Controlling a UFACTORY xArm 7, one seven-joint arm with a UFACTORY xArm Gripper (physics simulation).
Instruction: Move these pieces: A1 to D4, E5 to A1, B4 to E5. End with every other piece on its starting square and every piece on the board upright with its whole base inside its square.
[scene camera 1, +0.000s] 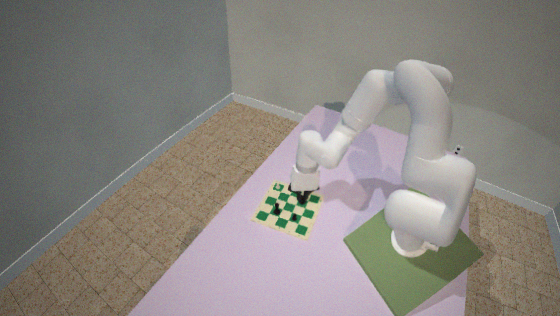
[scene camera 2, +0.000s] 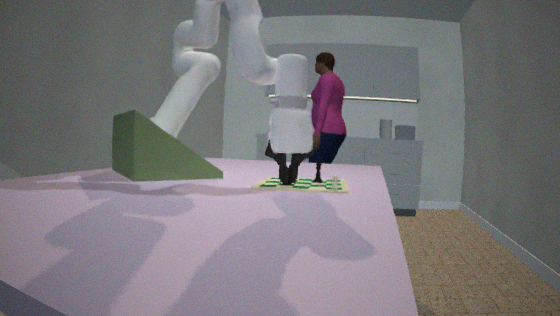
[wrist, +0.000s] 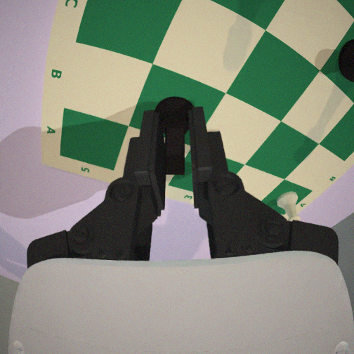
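Pixels of known places: gripper, fingertip midpoint: (scene camera 1: 301, 200) (scene camera 2: 287, 182); arm's base, link origin: (scene camera 1: 410, 238) (scene camera 2: 159, 137).
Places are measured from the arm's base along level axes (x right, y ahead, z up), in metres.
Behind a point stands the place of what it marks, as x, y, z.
Observation:
The black piece (wrist: 174, 107) at B4 is between my fingers; its base is hidden. My gripper (scene camera 1: 302, 200) @(-0.008, 0.409, -0.098) (scene camera 2: 288, 182) @(-0.008, 0.409, -0.098) (wrist: 175, 130) is low over the B4 square, its fingers drawn in on the sides of this piece. A white piece (scene camera 1: 278, 187) @(-0.011, 0.519, -0.098) (scene camera 2: 335, 183) @(-0.004, 0.526, -0.092) (wrist: 287, 201) stands on A1. A small black piece (scene camera 1: 294, 217) @(-0.095, 0.384, -0.092) stands on D4. A taller black piece (scene camera 1: 277, 209) @(-0.110, 0.450, -0.082) (scene camera 2: 318, 174) @(-0.103, 0.457, -0.084) (wrist: 347, 60) stands on D2. The green and cream board (scene camera 1: 283, 231) @(-0.161, 0.385, -0.105) (scene camera 2: 344, 190) @(0.015, 0.552, -0.104) (wrist: 50, 100) shows no piece on E5 in scene camera 1.
The board lies on the lilac table (scene camera 1: 240, 280) @(-0.390, 0.385, -0.110) (scene camera 2: 250, 240) @(0.438, 0.533, -0.110). A green wedge (scene camera 1: 380, 265) @(-0.103, 0.044, -0.067) (scene camera 2: 150, 155) @(0.131, 0.087, -0.044) under the arm's base stands to one side. A person (scene camera 2: 328, 107) in a pink top is behind the table, near grey cabinets (scene camera 2: 370, 65).

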